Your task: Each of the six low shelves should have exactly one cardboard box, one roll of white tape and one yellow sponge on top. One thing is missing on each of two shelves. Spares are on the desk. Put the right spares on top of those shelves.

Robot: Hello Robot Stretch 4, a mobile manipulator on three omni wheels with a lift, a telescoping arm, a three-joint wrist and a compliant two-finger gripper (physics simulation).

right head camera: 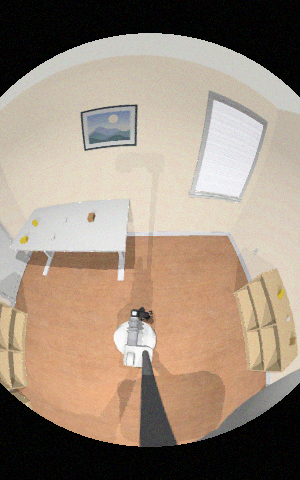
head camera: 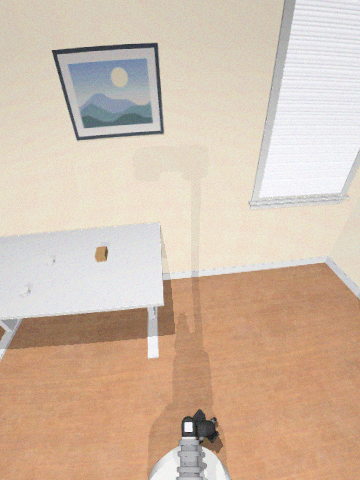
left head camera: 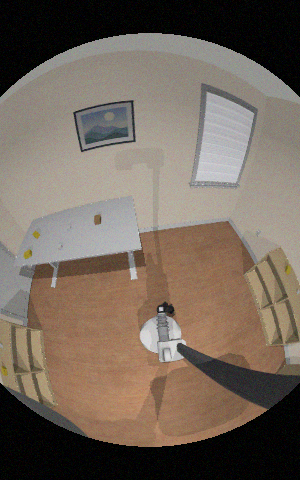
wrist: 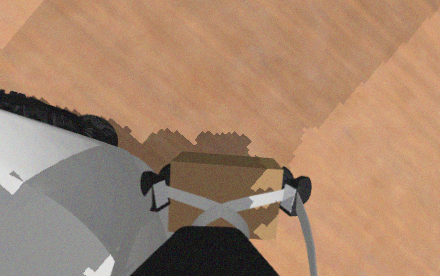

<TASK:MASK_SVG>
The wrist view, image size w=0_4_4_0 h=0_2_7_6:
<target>my gripper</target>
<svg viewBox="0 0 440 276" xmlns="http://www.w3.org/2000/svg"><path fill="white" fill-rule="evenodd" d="M110 275L123 276L134 241L148 212L159 212L170 205L171 198L205 211L197 217L192 226L184 226L175 231L130 276L279 276L249 241L248 225L237 213L238 211L280 201L279 208L290 217L298 216L306 243L310 276L317 276L315 245L310 222L303 205L311 195L311 180L307 176L299 176L294 179L291 171L283 166L281 190L220 204L216 201L170 187L171 164L164 166L159 175L152 171L144 171L140 180L144 198L134 213L121 241ZM206 225L221 217L236 228Z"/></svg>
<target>cardboard box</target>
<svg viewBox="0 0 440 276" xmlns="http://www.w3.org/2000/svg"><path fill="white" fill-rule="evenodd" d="M206 225L236 228L221 217ZM280 201L237 212L248 225L249 239L276 241ZM168 231L175 232L181 227L192 226L197 217L205 210L170 198ZM171 161L170 187L216 201L220 204L282 189L283 169L274 158L182 151Z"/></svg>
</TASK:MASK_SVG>
